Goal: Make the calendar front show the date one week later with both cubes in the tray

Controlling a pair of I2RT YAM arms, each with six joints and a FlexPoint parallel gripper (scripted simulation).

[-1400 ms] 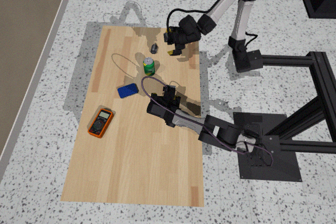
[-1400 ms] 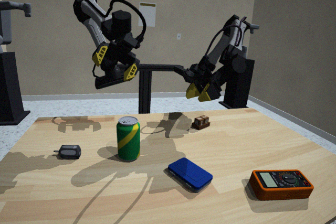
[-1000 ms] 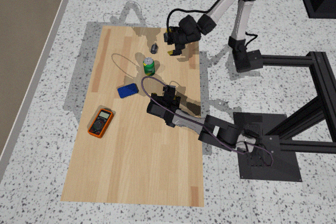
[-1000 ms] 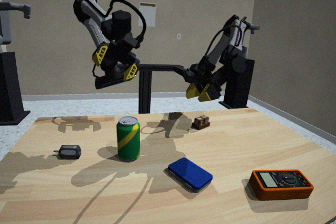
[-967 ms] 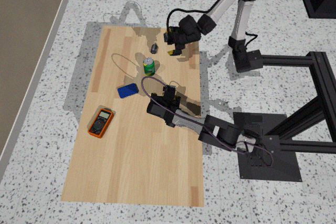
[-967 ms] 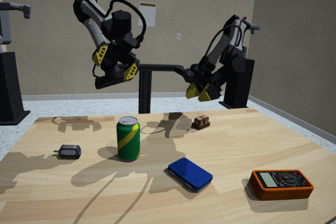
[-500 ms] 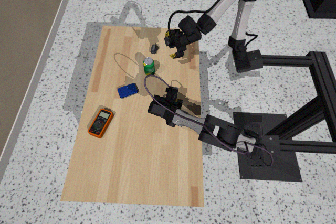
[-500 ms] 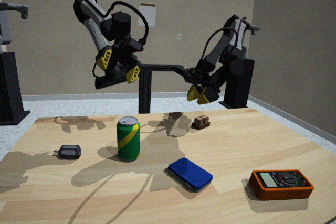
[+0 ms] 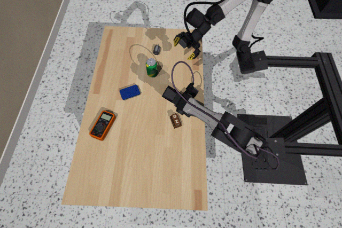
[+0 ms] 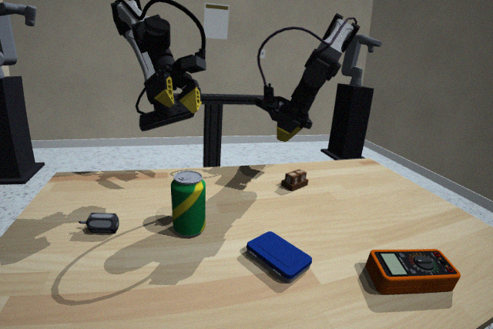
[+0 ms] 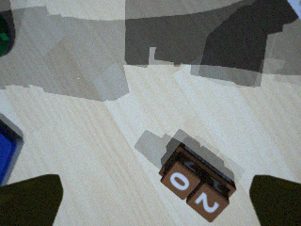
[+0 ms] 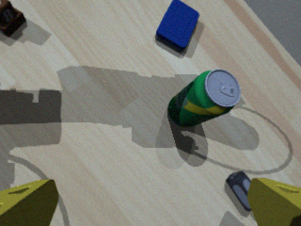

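Observation:
The brown tray lies 2 cm ahead of my left hand, 5 cm to the left of it and 13 cm below it. Round my left hand: blue case 29 cm ahead, 12 cm to the right, 13 cm below; dark mouse-like object 15 cm ahead, 46 cm to the right, 12 cm below.

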